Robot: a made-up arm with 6 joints. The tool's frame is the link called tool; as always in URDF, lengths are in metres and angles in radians. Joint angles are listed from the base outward.
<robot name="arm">
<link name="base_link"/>
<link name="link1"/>
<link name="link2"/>
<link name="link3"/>
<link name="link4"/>
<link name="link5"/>
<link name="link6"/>
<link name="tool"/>
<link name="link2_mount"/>
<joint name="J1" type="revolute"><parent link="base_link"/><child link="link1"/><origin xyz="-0.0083 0.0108 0.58"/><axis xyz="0 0 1"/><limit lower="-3.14" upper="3.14"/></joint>
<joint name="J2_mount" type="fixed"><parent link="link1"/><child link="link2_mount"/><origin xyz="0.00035 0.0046 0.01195"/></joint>
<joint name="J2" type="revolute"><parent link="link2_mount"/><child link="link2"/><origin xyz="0.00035 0.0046 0.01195" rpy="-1.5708 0 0"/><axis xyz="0 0 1"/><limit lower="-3.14" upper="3.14"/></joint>
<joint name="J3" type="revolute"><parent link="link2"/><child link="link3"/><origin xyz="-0.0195 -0.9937 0.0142"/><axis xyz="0 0 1"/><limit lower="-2.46" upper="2.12"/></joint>
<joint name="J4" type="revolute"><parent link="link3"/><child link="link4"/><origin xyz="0.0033 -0.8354 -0.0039" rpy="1.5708 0 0"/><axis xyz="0 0 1"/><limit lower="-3.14" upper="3.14"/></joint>
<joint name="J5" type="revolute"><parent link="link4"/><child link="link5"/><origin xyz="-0.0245 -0.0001 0.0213" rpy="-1.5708 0 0"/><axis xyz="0 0 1"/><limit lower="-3.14" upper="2.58"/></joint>
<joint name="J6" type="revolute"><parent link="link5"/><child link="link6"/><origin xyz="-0.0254 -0.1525 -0.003" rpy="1.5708 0 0"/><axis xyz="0 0 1"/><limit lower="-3.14" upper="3.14"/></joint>
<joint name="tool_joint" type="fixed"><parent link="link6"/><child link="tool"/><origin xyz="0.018 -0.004 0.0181" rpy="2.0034 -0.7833 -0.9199"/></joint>
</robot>
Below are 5 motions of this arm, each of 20 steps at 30 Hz.
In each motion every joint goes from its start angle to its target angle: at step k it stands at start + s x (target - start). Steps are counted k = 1, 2, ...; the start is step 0. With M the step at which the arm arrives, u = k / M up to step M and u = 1 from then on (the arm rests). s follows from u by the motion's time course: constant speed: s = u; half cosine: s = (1 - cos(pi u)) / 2; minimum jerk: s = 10 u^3 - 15 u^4 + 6 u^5.
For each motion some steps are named. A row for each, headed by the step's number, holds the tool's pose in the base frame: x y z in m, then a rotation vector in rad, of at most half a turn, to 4 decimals.
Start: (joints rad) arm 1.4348 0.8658 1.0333 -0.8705 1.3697 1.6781
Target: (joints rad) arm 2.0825 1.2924 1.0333 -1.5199 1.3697 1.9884
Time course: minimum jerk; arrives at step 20
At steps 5, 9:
5: 0.1836 1.5907 0.8060 0.5920 0.5729 -1.1603
9: -0.1157 1.6245 0.6176 0.5720 0.4443 -0.8909

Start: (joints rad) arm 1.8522 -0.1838 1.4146 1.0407 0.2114 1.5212
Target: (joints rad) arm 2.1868 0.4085 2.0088 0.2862 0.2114 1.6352
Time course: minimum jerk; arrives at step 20
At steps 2, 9, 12, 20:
2: -0.2437 0.7471 1.9243 -0.4009 -2.8862 0.3826
9: -0.4592 0.9677 1.4645 0.3675 2.7448 -0.8029
12: -0.5795 0.9764 1.1239 0.2274 2.3486 -0.9168
20: -0.6502 0.8640 0.7610 0.0222 1.8923 -0.9452

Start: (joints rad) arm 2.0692 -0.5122 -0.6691 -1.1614 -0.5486 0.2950
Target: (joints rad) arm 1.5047 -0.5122 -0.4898 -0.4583 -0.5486 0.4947
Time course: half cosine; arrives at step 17
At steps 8, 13, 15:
8: 0.2286 -1.4014 1.8454 -2.4044 1.1153 -0.6943
13: -0.0811 -1.3975 1.8945 -2.1827 1.0664 -1.1325
15: -0.1509 -1.3862 1.9067 -2.1344 1.0465 -1.2317

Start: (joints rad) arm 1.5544 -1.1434 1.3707 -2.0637 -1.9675 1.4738
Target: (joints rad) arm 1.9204 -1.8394 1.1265 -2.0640 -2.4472 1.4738
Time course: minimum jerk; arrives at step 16
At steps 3, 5, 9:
3: -0.1717 -0.6793 1.7058 -0.1380 -0.6190 2.1413
5: -0.1271 -0.8112 1.6342 -0.1271 -0.7617 2.1618
9: 0.0980 -1.1594 1.2998 -0.0595 -1.2278 2.1308

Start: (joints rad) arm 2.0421 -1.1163 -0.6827 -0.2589 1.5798 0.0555
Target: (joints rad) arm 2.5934 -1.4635 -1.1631 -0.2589 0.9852 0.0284
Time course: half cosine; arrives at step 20
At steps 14, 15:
14: 1.3207 -1.0008 0.1118 -2.2934 -0.6273 -0.4609
15: 1.3293 -0.9400 0.0522 -2.2475 -0.6064 -0.3740

